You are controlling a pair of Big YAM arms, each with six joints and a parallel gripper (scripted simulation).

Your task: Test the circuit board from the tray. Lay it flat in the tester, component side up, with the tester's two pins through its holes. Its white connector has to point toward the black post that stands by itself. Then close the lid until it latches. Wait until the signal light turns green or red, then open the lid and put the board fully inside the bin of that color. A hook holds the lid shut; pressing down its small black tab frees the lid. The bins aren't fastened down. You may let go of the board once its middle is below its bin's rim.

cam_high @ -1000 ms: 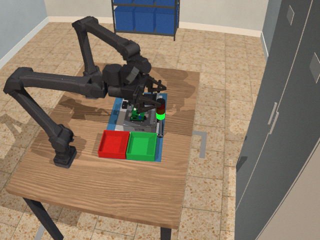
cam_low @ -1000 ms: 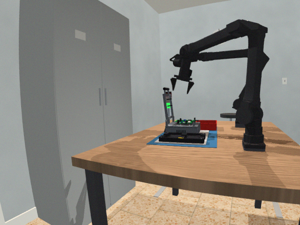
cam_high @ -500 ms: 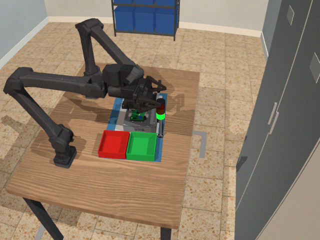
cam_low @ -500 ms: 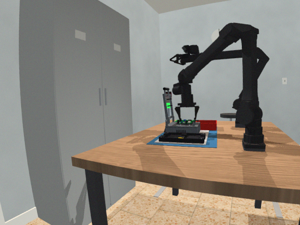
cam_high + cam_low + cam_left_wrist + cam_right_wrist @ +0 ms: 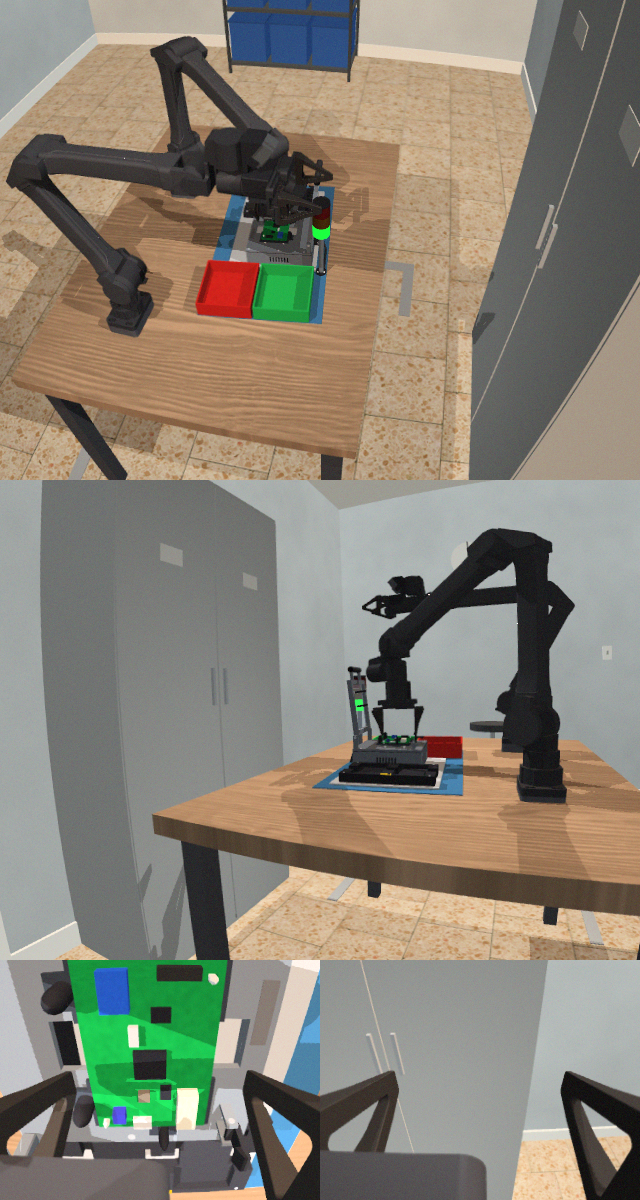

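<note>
My left hand is 20 mm above the green circuit board. The rest, counted from my left hand: green bin (60 mm ahead, 200 mm to the right, 80 mm below); black hook (60 mm behind, 50 mm to the left, 10 mm below); clear lid (110 mm ahead, 90 mm above).
</note>
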